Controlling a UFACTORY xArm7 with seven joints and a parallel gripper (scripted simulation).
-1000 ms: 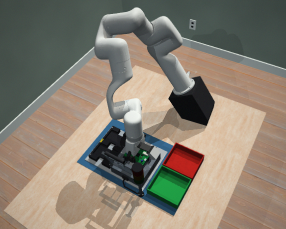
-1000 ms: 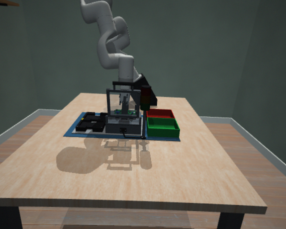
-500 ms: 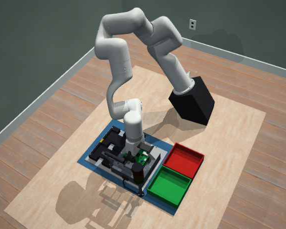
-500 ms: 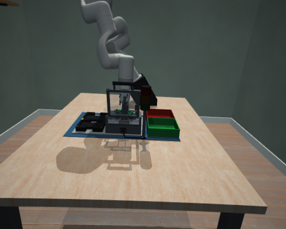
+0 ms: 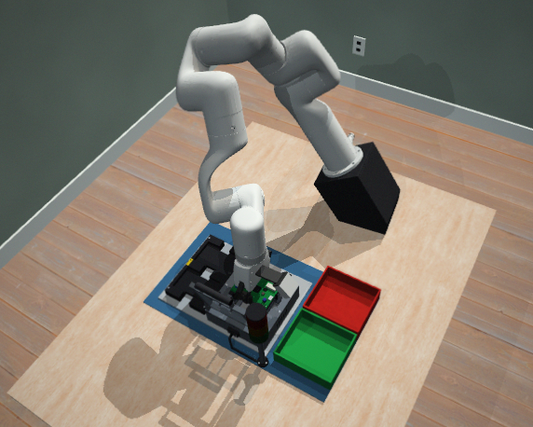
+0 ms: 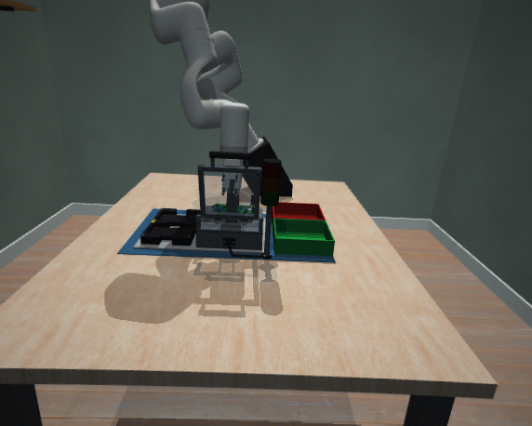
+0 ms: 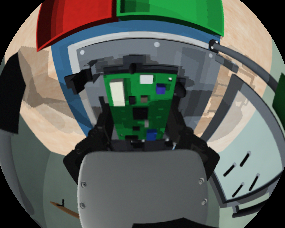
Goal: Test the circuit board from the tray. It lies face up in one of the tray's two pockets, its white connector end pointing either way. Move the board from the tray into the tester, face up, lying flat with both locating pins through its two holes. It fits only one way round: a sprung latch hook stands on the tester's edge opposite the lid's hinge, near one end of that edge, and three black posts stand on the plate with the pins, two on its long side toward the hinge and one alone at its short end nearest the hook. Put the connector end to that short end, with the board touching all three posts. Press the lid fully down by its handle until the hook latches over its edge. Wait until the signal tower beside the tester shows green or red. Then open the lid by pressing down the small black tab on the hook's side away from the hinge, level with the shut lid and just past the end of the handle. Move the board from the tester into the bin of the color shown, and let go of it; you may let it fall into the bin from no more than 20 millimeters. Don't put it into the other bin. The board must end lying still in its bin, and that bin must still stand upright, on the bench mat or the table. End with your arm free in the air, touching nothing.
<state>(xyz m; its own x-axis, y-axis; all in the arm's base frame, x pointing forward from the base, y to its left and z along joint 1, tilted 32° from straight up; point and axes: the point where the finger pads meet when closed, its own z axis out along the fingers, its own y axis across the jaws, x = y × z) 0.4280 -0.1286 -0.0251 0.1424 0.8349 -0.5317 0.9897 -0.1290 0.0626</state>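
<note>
Now: hand right at the green circuit board. From my hand the other things lie so: clear lid 120 mm ahead, 20 mm to the right, 100 mm above; tester plate 10 mm ahead, 10 mm to the left, 10 mm below; green bin 70 mm ahead, 190 mm to the left, 70 mm below.
</note>
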